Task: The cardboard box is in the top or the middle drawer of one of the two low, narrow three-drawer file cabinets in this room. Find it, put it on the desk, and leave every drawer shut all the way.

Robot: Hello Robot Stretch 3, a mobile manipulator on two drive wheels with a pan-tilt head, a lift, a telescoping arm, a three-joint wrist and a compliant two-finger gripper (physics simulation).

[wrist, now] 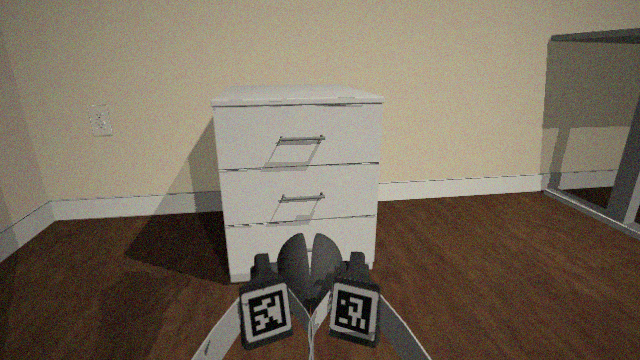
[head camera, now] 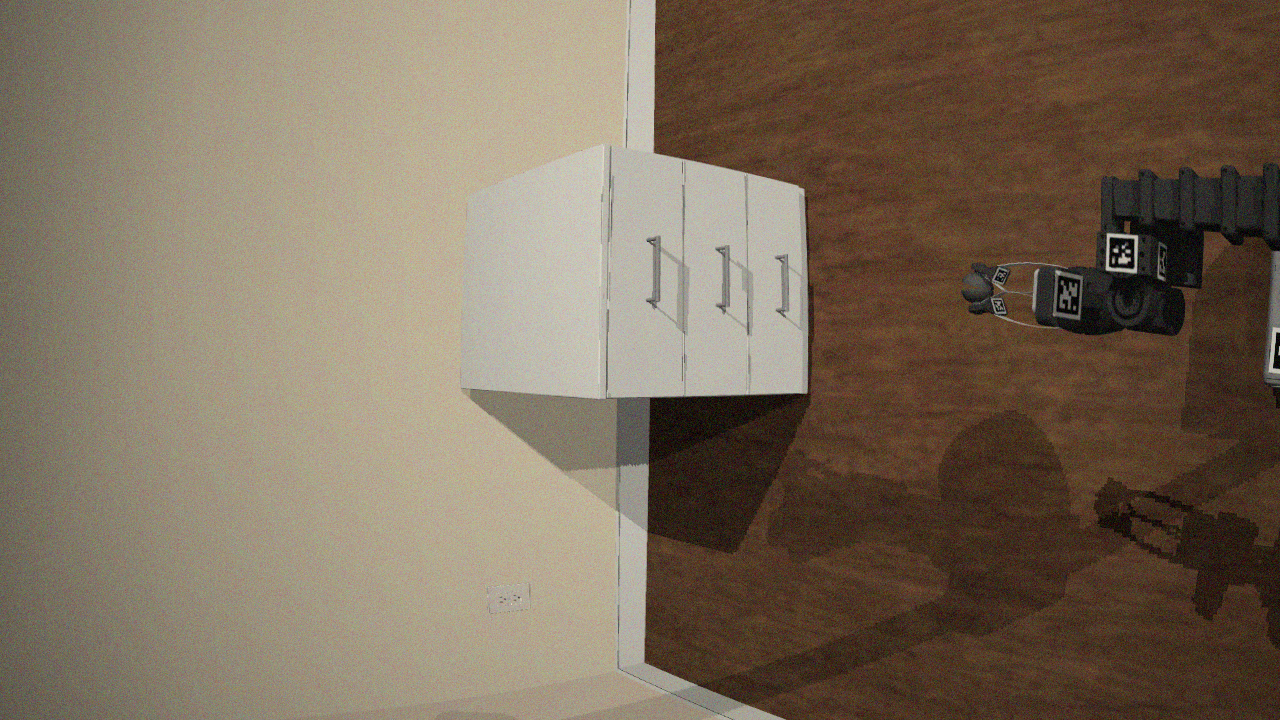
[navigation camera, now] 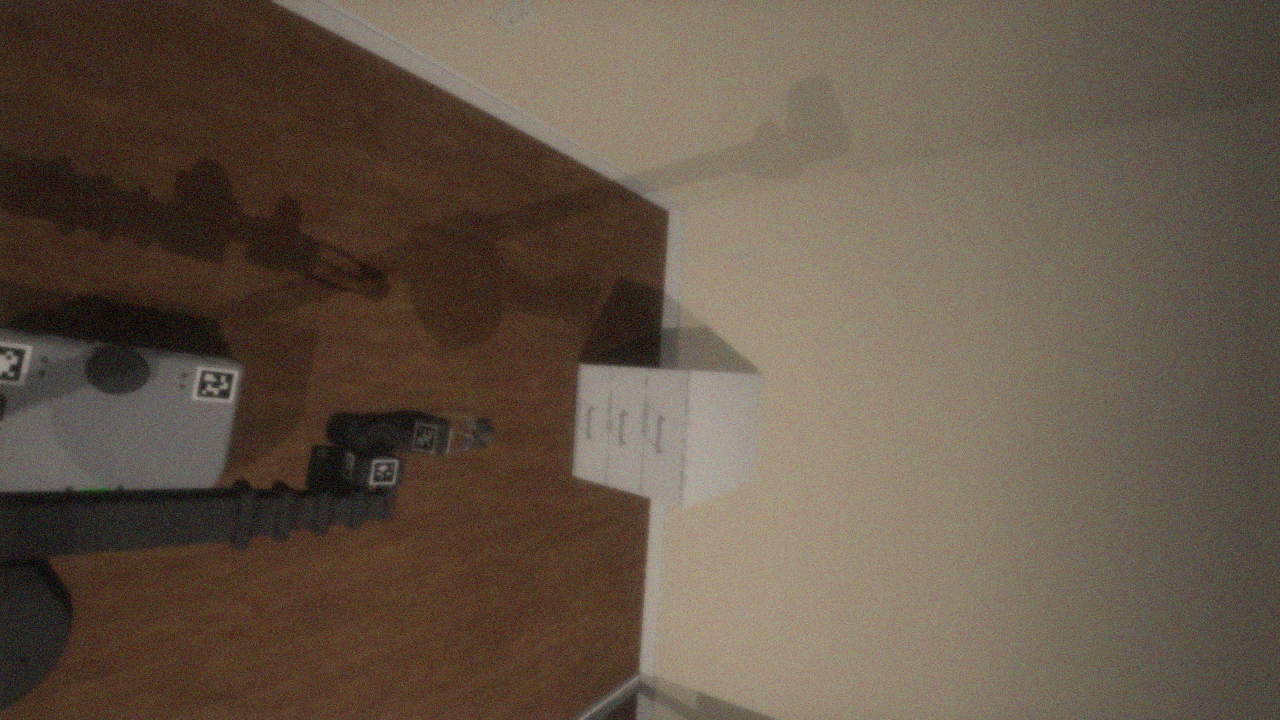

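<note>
A white three-drawer file cabinet (head camera: 537,295) (navigation camera: 720,429) (wrist: 300,93) stands against the wall, its front facing my gripper. Its top drawer (head camera: 631,358) (wrist: 350,132), middle drawer (head camera: 702,358) (wrist: 350,187) and bottom drawer (head camera: 778,358) look flush and shut; each has a grey bar handle. My gripper (head camera: 977,287) (navigation camera: 483,433) (wrist: 309,260) is shut and empty, in front of the cabinet and apart from it. In the wrist view its fingertips cover part of the bottom drawer. The cardboard box does not show. Part of what looks like the desk (wrist: 595,36) shows at the right of the wrist view.
A wall outlet (head camera: 508,598) (wrist: 100,120) is left of the cabinet in the wrist view, near a room corner. White baseboard (head camera: 632,537) (wrist: 460,187) runs along the wall. The desk's leg and floor bar (wrist: 590,212) stand right of the cabinet. Wooden floor (head camera: 895,107) lies before it.
</note>
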